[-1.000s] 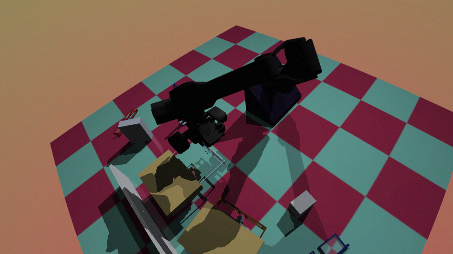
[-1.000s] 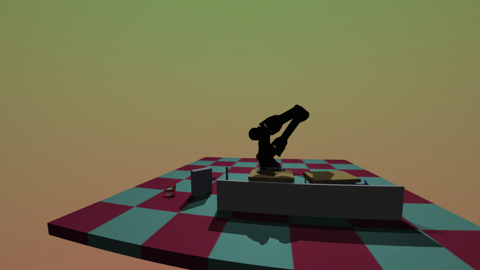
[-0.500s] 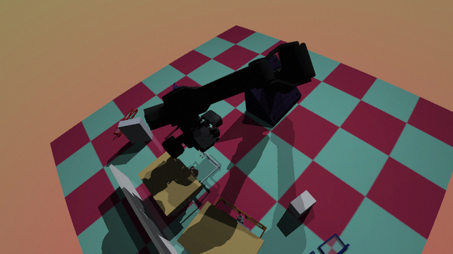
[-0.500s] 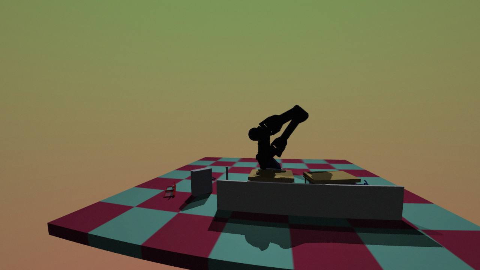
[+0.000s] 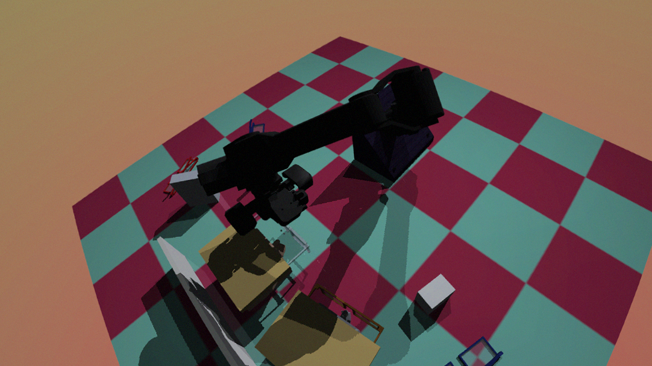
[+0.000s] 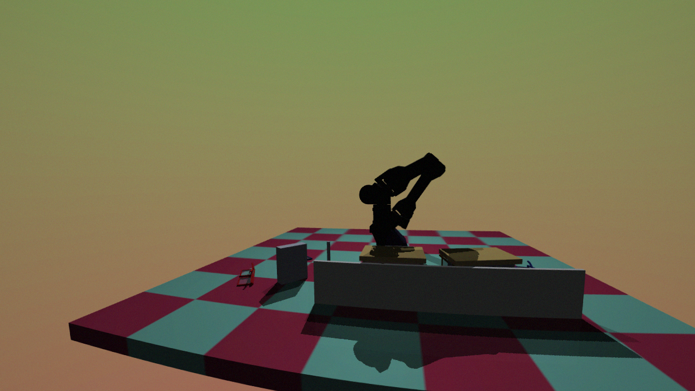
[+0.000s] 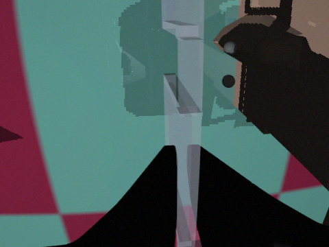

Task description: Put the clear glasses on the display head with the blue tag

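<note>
My gripper tip is now 90 mm short of the skin-coloured display head, 40 mm to the right of it and 20 mm above it. Also, from my gripper tip: stand: 200 mm to the right, 80 mm behind, 50 mm below; long grey wall: 230 mm ahead, 150 mm to the left, 20 mm below; grey block: 270 mm to the right, 90 mm ahead, 20 mm below.
</note>
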